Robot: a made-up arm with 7 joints. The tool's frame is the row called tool. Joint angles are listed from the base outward.
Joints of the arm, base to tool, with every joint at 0 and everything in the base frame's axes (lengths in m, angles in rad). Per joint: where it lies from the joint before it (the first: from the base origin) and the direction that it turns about. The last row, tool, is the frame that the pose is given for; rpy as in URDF.
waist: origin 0 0 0.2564 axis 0 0 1
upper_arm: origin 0 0 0 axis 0 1 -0.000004
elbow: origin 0 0 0.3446 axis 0 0 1
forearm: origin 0.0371 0 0 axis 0 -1 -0.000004
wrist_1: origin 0.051 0 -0.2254 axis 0 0.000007 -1
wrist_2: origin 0 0 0 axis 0 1 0.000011
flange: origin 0.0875 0 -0.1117 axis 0 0.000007 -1
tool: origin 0 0 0 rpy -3.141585 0 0
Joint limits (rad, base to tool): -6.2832..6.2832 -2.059..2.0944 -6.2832..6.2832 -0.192..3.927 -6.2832..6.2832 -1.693..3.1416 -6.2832..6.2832
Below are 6 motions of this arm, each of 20 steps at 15 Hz.
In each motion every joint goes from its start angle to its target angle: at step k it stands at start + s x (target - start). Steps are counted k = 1, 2, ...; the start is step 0. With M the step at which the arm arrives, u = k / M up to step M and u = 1 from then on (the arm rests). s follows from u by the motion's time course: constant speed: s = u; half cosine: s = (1 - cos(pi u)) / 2; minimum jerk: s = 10 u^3 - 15 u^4 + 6 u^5.
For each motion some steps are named. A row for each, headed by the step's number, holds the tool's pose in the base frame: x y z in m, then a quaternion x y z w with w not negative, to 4 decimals.
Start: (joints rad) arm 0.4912 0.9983 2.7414 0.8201 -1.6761 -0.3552 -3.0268
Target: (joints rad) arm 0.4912 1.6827 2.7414 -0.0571 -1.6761 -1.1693 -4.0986
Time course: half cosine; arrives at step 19
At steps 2, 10, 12, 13, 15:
2: -0.0147 -0.0131 0.5993 -0.3485 -0.4965 0.7397 0.2912
10: 0.1106 -0.0198 0.4738 -0.0215 -0.5980 0.7437 0.2981
12: 0.1439 -0.0183 0.4316 0.0892 -0.5895 0.7442 0.3012
13: 0.1577 -0.0170 0.4120 0.1391 -0.5792 0.7441 0.3026
15: 0.1783 -0.0141 0.3788 0.2204 -0.5533 0.7432 0.3050

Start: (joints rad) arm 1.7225 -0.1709 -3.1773 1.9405 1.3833 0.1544 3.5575
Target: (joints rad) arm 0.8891 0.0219 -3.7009 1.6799 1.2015 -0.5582 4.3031
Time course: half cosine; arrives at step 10
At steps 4, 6, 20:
4: -0.2103 -0.3298 0.7295 0.5753 -0.2623 -0.0079 0.7747
6: -0.3110 -0.1702 0.7342 0.4014 -0.4648 -0.1689 0.7709
20: -0.3161 0.0291 0.7333 0.1275 -0.5812 -0.3372 0.7295

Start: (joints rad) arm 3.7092 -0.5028 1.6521 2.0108 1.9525 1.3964 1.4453
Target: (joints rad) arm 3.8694 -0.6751 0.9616 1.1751 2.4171 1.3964 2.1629
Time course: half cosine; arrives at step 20
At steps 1, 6, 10, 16, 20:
1: 0.4685 -0.0485 0.6955 -0.3915 0.6227 0.0516 0.6755
6: 0.4564 -0.0944 0.6730 -0.2623 0.6687 0.0873 0.6902
10: 0.4142 -0.1546 0.6483 -0.0664 0.6799 0.1275 0.7190
16: 0.3178 -0.2102 0.6256 0.1758 0.5856 0.1727 0.7722
20: 0.2904 -0.2173 0.6208 0.2231 0.5464 0.1837 0.7861

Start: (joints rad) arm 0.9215 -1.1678 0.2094 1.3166 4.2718 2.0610 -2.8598
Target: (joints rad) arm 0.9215 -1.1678 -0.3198 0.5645 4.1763 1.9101 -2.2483
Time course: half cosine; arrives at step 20
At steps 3, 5, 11, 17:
3: -0.0782 -0.2159 0.7057 0.3332 0.6125 -0.4686 0.5424
5: -0.0563 -0.2109 0.6983 0.3317 0.6055 -0.4849 0.5368
11: 0.0420 -0.1932 0.6375 0.2960 0.5868 -0.5447 0.5209
17: 0.1062 -0.1812 0.5549 0.2383 0.5959 -0.5659 0.5176

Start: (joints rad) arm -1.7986 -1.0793 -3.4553 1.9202 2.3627 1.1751 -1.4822
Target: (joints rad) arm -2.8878 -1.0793 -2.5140 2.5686 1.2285 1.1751 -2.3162
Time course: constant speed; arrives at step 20
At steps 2, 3, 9, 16, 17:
2: 0.2327 0.6140 0.2416 -0.5554 -0.3878 -0.1477 0.7207
3: 0.2497 0.6103 0.2491 -0.5382 -0.4045 -0.1676 0.7202
9: 0.3636 0.5628 0.3097 -0.4225 -0.4939 -0.3237 0.6876
16: 0.5042 0.4369 0.4003 -0.2869 -0.5695 -0.5481 0.5412
17: 0.5226 0.4118 0.4137 -0.2698 -0.5774 -0.5790 0.5086

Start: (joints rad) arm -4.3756 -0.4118 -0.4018 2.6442 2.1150 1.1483 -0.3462
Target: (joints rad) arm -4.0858 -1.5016 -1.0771 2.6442 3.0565 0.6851 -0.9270
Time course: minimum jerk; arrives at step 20
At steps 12, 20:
12: 0.3968 -0.4619 0.6327 0.5452 0.0697 -0.0298 0.8349
20: 0.5198 -0.4706 0.3825 0.6228 0.3134 -0.0207 0.7166

